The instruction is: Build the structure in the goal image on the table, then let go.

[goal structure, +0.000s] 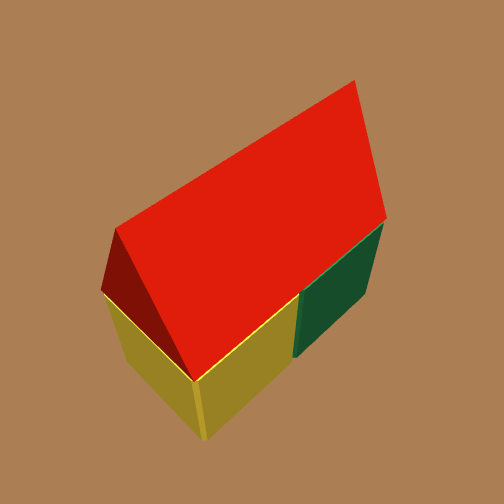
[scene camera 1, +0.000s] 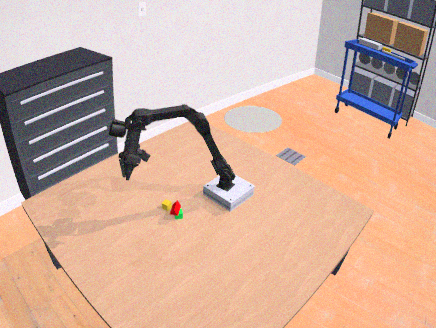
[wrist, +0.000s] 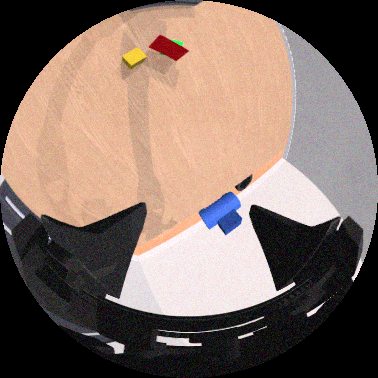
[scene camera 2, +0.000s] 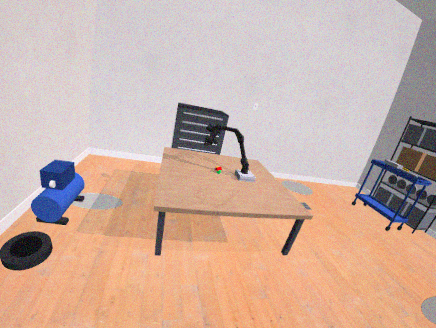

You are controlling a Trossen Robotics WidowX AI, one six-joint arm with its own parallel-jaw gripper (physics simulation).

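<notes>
A red block sits tilted on top of a green block, which it mostly covers in the wrist view. A yellow block lies on the table just beside them, slightly apart in the wrist view. My gripper is open and empty, held high above the table, away from the blocks. In scene camera 2 its fingers are too small to tell apart.
The arm's pale base stands on the table near the blocks. A dark drawer cabinet stands behind the table. Off the table are a blue cart, a blue compressor and a black tyre.
</notes>
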